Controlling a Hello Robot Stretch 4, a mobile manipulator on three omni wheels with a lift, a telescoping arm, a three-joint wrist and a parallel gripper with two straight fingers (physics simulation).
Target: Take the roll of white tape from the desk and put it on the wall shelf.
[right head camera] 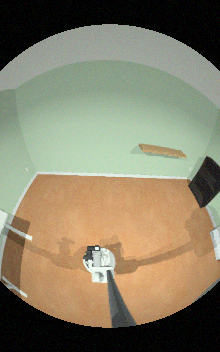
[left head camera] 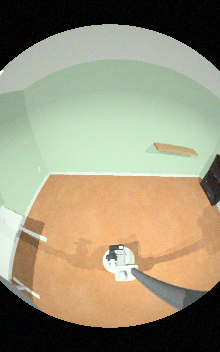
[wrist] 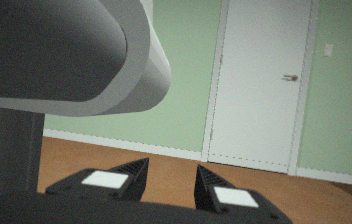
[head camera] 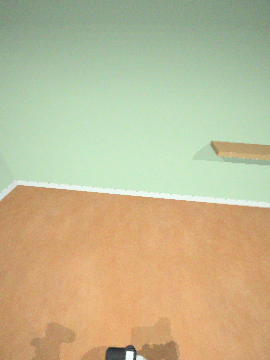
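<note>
The wooden wall shelf (head camera: 242, 150) (left head camera: 175, 149) (right head camera: 162, 151) is fixed to the green wall, right of centre in the head views. Part of the white desk (left head camera: 9, 235) shows at the left edge of the left head view; a desk leg foot (right head camera: 20, 231) shows at the left in the right head view. A tiny mark on the desk top is too small to identify, and I cannot make out the white tape. My gripper (wrist: 171, 175) is open and empty in the wrist view, away from the desk and the shelf.
A dark cabinet (left head camera: 212, 181) (right head camera: 205, 183) stands at the right by the wall. Part of a white unit (right head camera: 217, 243) shows at the right edge. A white closed door (wrist: 257, 90) is in the wall ahead of the wrist camera. White baseboard (head camera: 125, 192) runs below the shelf wall.
</note>
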